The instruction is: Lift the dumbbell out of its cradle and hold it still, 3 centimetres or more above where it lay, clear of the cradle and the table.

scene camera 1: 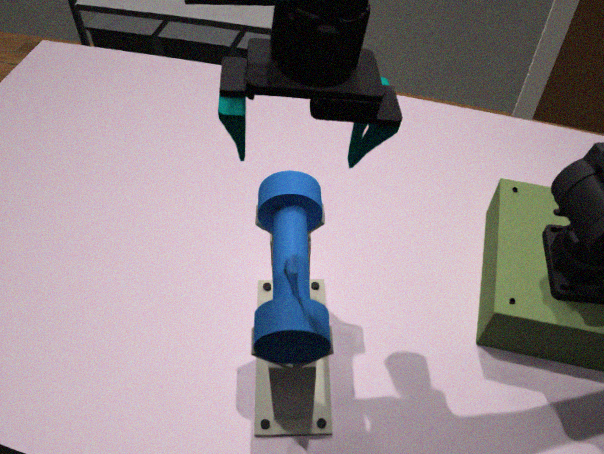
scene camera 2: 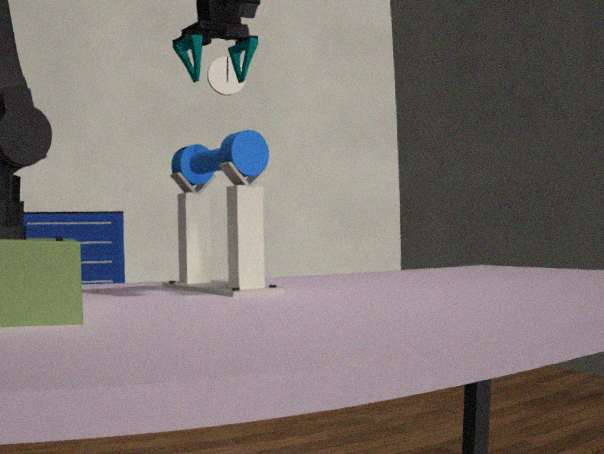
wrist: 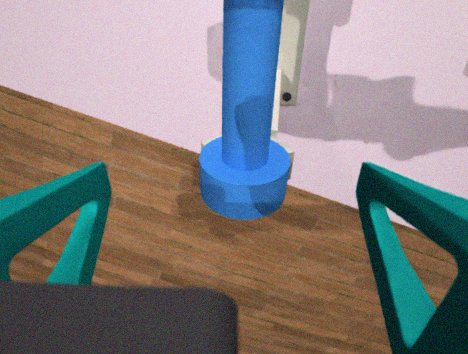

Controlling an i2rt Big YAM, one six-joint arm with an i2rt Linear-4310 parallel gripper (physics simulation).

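Places are measured from the arm's base along level axes (x ahead, y left, z up), in metres.
Pixels of known places: gripper, fingertip midpoint: [scene camera 1: 296, 159] [scene camera 2: 219, 81] [wrist: 233, 176]; arm's base at its link origin: [scene camera 1: 576, 266].
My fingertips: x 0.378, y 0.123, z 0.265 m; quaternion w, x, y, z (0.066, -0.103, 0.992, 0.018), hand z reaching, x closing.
Note:
Ahead of a thing's pixels: the offset from my fingertips to its middle. Level surfaces: height alone.
A blue dumbbell {dx +0.004, dy +0.019, dz -0.135 m} [scene camera 1: 291, 240] [scene camera 2: 207, 161] [wrist: 250, 90] rests level in the V-shaped holders of a pale cradle {dx +0.004, dy +0.019, dz -0.255 m} [scene camera 1: 262, 400] [scene camera 2: 248, 240] [wrist: 294, 50], one end weight in each holder. The cradle has two tall posts on a flat base plate. My gripper [scene camera 1: 296, 164] [scene camera 2: 218, 81] [wrist: 233, 176] is open and empty, pointing down above the dumbbell with a gap between its fingertips and the dumbbell. In the wrist view the bar runs up from between the teal fingers, and one end weight lies midway between them. The other end weight is largely cut off at the top edge.
A green block [scene camera 1: 530, 240] [scene camera 2: 40, 285] carries the arm's black base beside the cradle. The pink table {dz -0.359 m} [scene camera 1: 125, 250] [scene camera 2: 350, 325] [wrist: 100, 60] ends beyond the dumbbell's far end in scene camera 1. A blue panel [scene camera 2: 102, 252] and a wall clock [scene camera 2: 220, 86] are in the background.

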